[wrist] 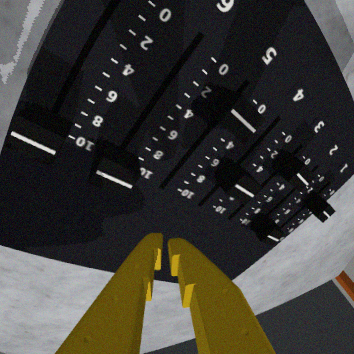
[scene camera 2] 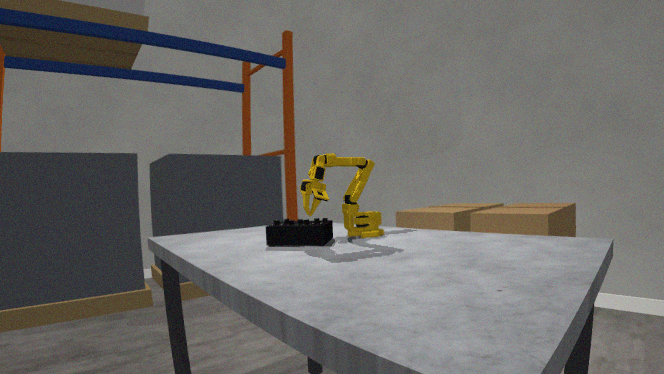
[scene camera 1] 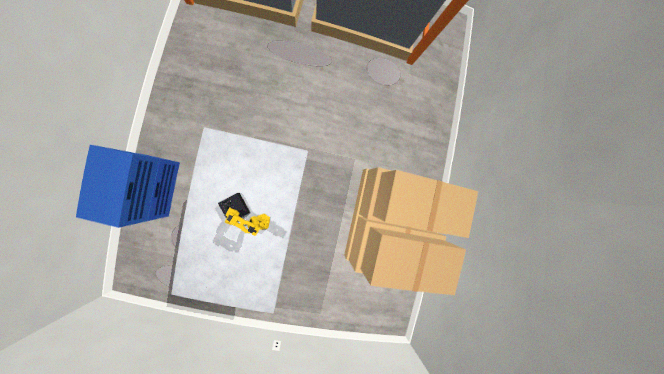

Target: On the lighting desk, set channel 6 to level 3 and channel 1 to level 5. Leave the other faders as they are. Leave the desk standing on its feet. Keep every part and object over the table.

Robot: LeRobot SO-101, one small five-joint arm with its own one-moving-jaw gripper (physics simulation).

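Places are measured from the arm's base along level axes (x ahead, y left, z up), in metres.
Pixels of known places: end effector, tool point: [wrist: 161, 246] [scene camera 2: 309, 214] [scene camera 1: 235, 210]; arm's base, origin of the base link: [scene camera 2: 360, 236] [scene camera 1: 260, 221].
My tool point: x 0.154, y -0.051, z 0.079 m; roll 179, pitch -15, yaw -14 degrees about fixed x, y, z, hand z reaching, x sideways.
Observation:
For each thing: its top centre in the pictures, then the offset to it from my tool point. Level surfaces: height alone.
- black lighting desk, middle of its top: [wrist: 229, 210] [scene camera 2: 300, 218] [scene camera 1: 232, 208] 0.029 m ahead, 0.007 m right, 0.011 m down
- channel 6 fader cap, middle of its top: [wrist: 114, 178] 0.007 m back, 0.024 m left, 0.011 m down
- channel 1 fader cap, middle of its top: [wrist: 325, 213] 0.089 m ahead, 0.039 m right, 0.011 m down
- channel 5 cap, middle of its top: [wrist: 243, 120] 0.035 m ahead, 0.030 m left, 0.011 m down
- channel 7 cap, middle of its top: [wrist: 33, 142] 0.022 m back, 0.042 m left, 0.011 m down
- pale table, its level: 0.079 m down
- channel 4, middle of its top: [wrist: 244, 190] 0.036 m ahead, 0.002 m left, 0.011 m down
- channel 3, middle of its top: [wrist: 302, 179] 0.063 m ahead, 0.004 m right, 0.011 m down
- channel 2, middle of its top: [wrist: 273, 238] 0.053 m ahead, 0.041 m right, 0.011 m down
The black lighting desk [scene camera 1: 238, 202] [scene camera 2: 298, 235] [wrist: 150, 215] stands flat on the table. In the wrist view the channel 6 fader cap [wrist: 118, 162] is at about 10, the end of its slot nearer my jaws. The channel 1 fader cap [wrist: 319, 205] is at the far right; its level is too small to read surely. The channel 5 cap [wrist: 220, 107] is around 2, and the channel 7 cap [wrist: 37, 135] is around 10. My gripper [scene camera 2: 311, 214] [wrist: 166, 239] is shut and empty, tips pointing down a little above the desk, apart from the caps.
The pale table [scene camera 1: 240, 280] [scene camera 2: 425, 290] carries the desk and my arm's base [scene camera 2: 365, 225]. Caps of channel 4 [wrist: 231, 172], channel 3 [wrist: 288, 162] and channel 2 [wrist: 265, 224] stand between channels 5 and 1. Cardboard boxes [scene camera 1: 410, 205] and a blue cabinet [scene camera 1: 105, 185] stand beyond the table.

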